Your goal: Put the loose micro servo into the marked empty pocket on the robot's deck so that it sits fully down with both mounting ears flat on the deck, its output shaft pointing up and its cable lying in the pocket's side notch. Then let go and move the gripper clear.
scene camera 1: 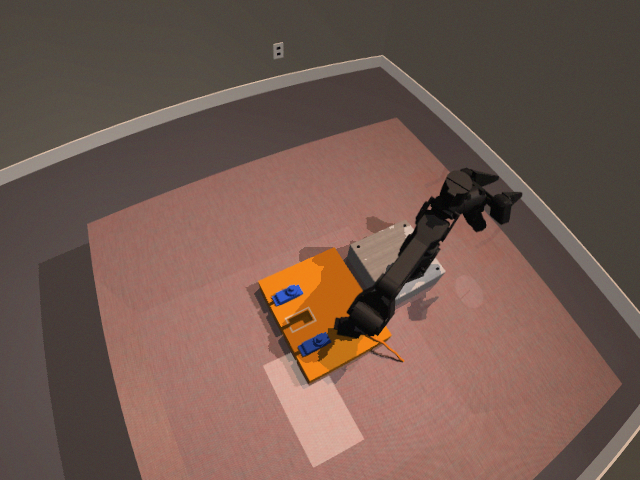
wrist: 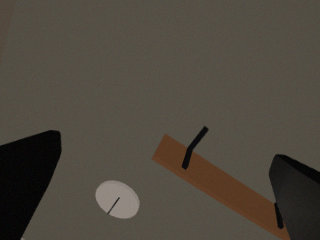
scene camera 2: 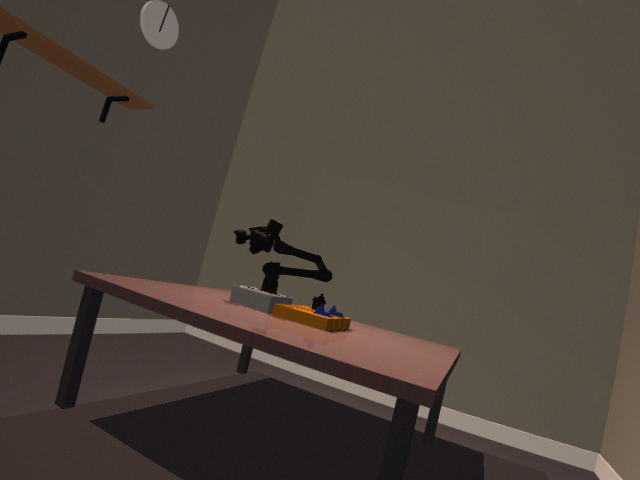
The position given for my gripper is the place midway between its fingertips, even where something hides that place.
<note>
My gripper [scene camera 1: 509,185] is open, holding nothing.
My gripper also shows in the wrist view [wrist: 169,154].
</note>
